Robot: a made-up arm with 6 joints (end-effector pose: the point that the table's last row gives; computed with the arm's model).
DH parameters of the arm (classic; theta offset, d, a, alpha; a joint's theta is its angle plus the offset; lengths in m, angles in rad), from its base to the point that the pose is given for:
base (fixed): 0 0 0 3.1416
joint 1: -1.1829 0 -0.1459 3.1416
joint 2: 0.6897 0 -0.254 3.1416
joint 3: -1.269 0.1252 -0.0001 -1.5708
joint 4: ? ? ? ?
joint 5: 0 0.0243 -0.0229 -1.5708
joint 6: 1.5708 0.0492 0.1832 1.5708
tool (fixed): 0 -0.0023 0 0
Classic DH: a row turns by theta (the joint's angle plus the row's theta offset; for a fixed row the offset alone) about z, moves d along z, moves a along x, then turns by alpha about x.
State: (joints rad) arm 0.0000 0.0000 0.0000 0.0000 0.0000 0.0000
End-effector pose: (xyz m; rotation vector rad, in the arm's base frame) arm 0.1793 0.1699 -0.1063 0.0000 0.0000 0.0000
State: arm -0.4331 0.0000 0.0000 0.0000 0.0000 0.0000
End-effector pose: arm 0.0914 0.2295 -0.1063 0.0000 0.0000 0.4331
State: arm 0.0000 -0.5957 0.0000 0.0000 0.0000 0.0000
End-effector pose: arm 0.3100 -0.0142 -0.1063 0.0000 0.0000 -0.5957
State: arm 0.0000 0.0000 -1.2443 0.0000 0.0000 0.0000
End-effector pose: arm -0.4473 -0.0514 -0.1063 0.0000 0.0000 1.2443
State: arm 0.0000 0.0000 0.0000 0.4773 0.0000 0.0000
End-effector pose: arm 0.1702 0.1699 -0.1814 0.0000 0.4773 0.0000
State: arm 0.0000 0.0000 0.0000 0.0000 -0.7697 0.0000
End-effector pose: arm 0.1793 0.1736 -0.0650 0.7697 0.0000 0.0000
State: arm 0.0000 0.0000 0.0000 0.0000 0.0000 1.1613
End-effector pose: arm 0.0669 0.1699 -0.2730 0.0000 1.1613 0.0000
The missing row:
joint 4: 1.5708 0.4983 0.0441 1.5708
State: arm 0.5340 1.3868 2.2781 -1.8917 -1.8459 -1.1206
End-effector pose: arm 0.4516 -0.0725 -0.0874 0.4558 -2.5887 0.5554
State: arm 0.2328 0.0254 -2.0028 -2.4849 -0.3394 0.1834
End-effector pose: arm -0.5828 -0.6202 -0.0345 2.1257 -1.5470 1.2159
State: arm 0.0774 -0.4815 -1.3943 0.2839 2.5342 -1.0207
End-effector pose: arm -0.4955 0.0149 -0.2345 -2.0146 -1.2597 1.9935
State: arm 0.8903 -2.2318 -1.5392 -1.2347 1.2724 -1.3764
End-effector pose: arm 0.4427 0.2271 -0.0984 -2.7402 -0.3506 -0.3407
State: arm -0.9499 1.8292 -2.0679 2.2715 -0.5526 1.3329
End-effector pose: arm 0.7214 0.3042 -0.0724 -2.1794 -1.4862 -0.1425
